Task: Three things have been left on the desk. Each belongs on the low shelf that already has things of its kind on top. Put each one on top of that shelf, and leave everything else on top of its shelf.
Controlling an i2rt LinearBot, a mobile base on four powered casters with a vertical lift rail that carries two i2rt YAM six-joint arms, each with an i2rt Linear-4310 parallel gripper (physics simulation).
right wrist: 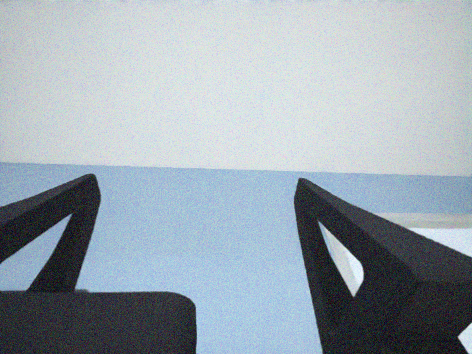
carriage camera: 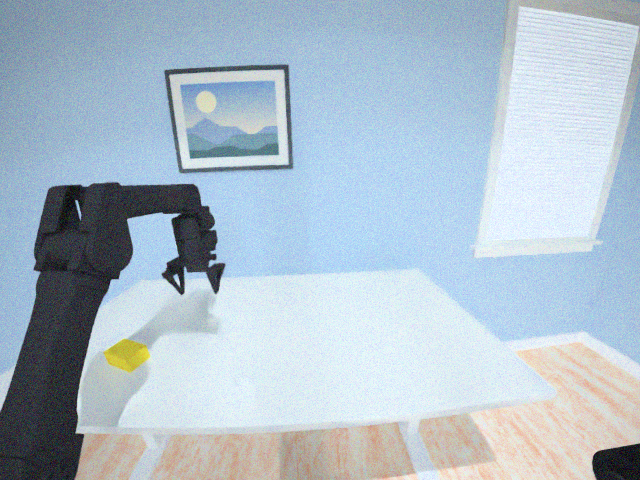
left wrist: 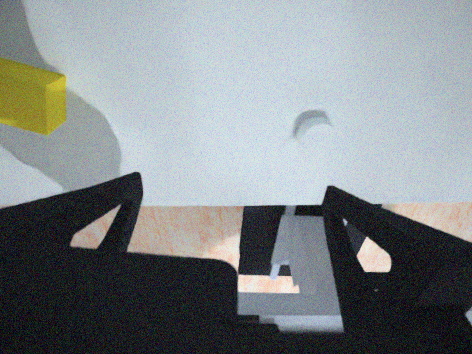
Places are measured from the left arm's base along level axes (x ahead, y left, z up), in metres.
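Pixels of known places: left gripper, fingertip midpoint: (carriage camera: 199,293) (left wrist: 233,189); right gripper, fingertip midpoint: (right wrist: 199,187).
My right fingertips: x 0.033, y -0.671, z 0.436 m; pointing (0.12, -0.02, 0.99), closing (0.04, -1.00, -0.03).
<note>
Behind a point stands the place of what it marks.
A yellow block (carriage camera: 127,354) {z -0.053, x 0.370, y 0.237 m} (left wrist: 29,97) {z -0.053, x 0.396, y 0.232 m} lies on the left part of the white desk (carriage camera: 361,341) {z -0.098, x 0.489, y -0.443 m} (left wrist: 200,75) {z -0.098, x 0.415, y 0.044 m}. A white rounded thing (left wrist: 314,136) {z -0.074, x 0.357, y -0.101 m} stands on the desk near its edge, marked by a small grey shadow; in the carriage view it is a faint white shape (carriage camera: 246,384) {z -0.095, x 0.328, y -0.123 m}. A third thing cannot be made out, and the low shelves do not show. My left gripper (carriage camera: 199,292) {z 0.121, x 0.416, y 0.005 m} (left wrist: 233,189) {z 0.121, x 0.416, y 0.005 m} is open and empty above the desk, pointing down, apart from both things. My right gripper (right wrist: 199,187) {z 0.436, x 0.033, y -0.671 m} is open and empty, facing wall and ceiling.
The desk's front edge and its legs (carriage camera: 412,446) face me. My left arm (carriage camera: 49,346) {z 0.241, x 0.086, y -0.016 m} covers part of the desk's left side. Part of my right arm (carriage camera: 620,462) {z 0.133, x 0.032, y -0.634 m} shows at the lower right. A blue wall with a framed picture (carriage camera: 288,118) {z 0.669, x 1.009, y -0.174 m} and a window (carriage camera: 563,129) {z 0.655, x 1.138, y -1.641 m} stands behind the desk.
</note>
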